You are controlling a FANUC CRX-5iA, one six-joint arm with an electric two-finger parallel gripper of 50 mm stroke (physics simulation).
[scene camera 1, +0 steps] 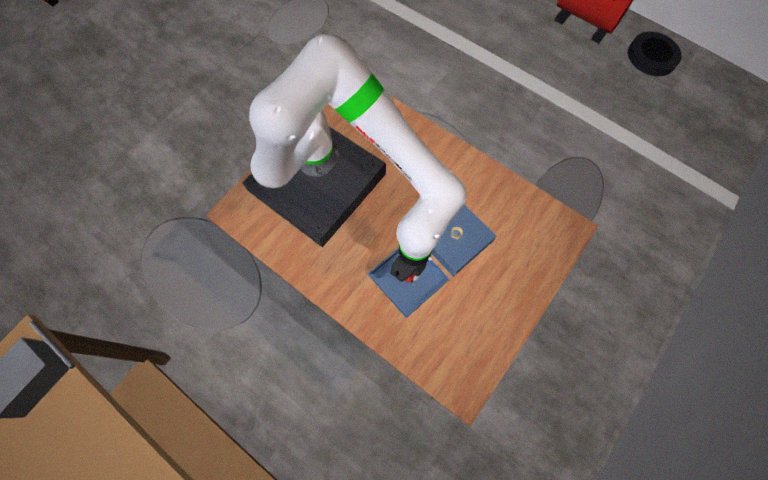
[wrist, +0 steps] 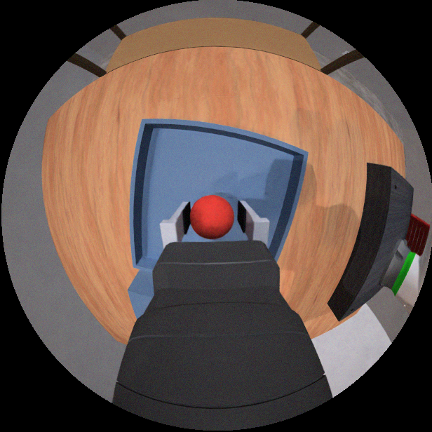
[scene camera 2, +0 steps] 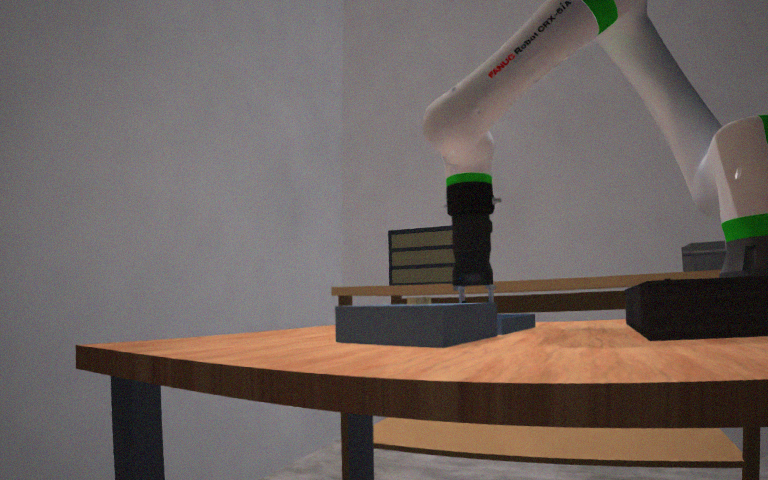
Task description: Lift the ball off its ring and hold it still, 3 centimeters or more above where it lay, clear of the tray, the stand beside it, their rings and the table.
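Frame: origin at the arm's base, x up, y ahead, z left, level; metres.
Seen in the pictures: arm's base, origin of the base link: [scene camera 1: 318, 158].
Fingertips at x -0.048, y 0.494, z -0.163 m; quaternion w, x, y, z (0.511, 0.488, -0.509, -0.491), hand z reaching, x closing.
Offsets run from my fingertips to a thing's top centre. "pt": to the spot under its first point. Level surfaces: height alone.
The red ball {dy +0.003, dx +0.032, dz +0.004 m} [wrist: 212, 217] [scene camera 1: 410, 278] is in the blue tray [wrist: 210, 126] [scene camera 1: 407, 308] [scene camera 2: 390, 325]. Its ring is hidden beneath it. My gripper [wrist: 213, 210] [scene camera 2: 476, 296] is open and points down, one finger on each side of the ball, with a gap at each side in the wrist view. In the scene camera 2 view the fingertips reach down to about the tray's rim, and the tray wall hides the ball. The blue stand [scene camera 1: 477, 238] [scene camera 2: 516, 323] [wrist: 142, 296] is beside the tray, with a pale ring {pt dy +0.040, dx +0.043, dz +0.196 m} [scene camera 1: 451, 232] on it.
The wooden table {dx -0.024 m} [scene camera 1: 521, 283] [scene camera 2: 254, 356] [wrist: 90, 200] bears the tray, the stand and the black base plate [scene camera 1: 322, 209] [scene camera 2: 696, 311] [wrist: 372, 235] of the arm. The tray's raised walls surround the ball. A bench [scene camera 2: 566, 283] stands behind the table.
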